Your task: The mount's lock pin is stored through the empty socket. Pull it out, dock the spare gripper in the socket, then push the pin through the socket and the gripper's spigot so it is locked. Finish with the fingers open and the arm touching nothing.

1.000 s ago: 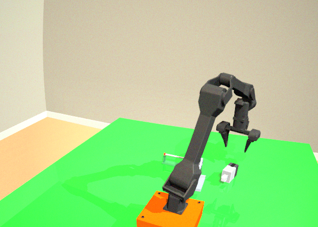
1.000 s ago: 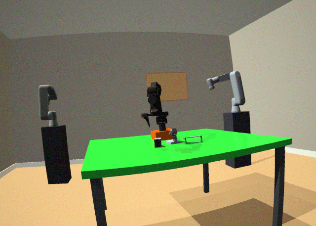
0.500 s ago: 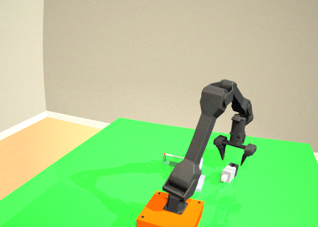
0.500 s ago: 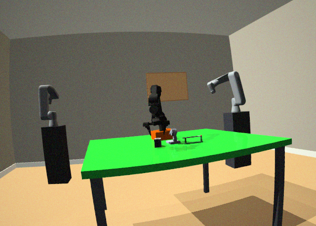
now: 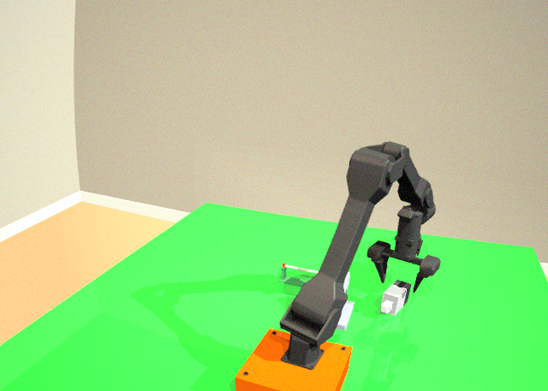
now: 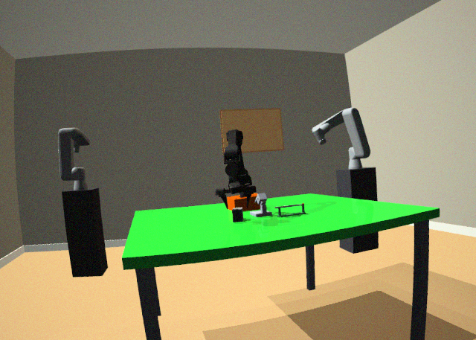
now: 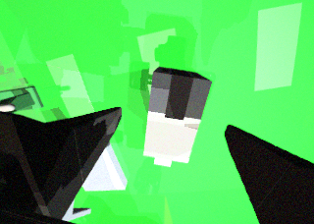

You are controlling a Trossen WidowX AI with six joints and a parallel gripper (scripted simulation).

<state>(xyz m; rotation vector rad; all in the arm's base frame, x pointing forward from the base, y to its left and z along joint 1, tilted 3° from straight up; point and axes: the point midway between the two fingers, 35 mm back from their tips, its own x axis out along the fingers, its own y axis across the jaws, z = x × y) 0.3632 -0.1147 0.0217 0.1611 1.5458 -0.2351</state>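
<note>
Right now the spare gripper is 30 mm below my gripper tip and 20 mm behind it. Round my gripper tip: pin cradle (260 mm to the left, 30 mm below, 20 mm ahead); socket (140 mm to the left, 80 mm behind).
</note>
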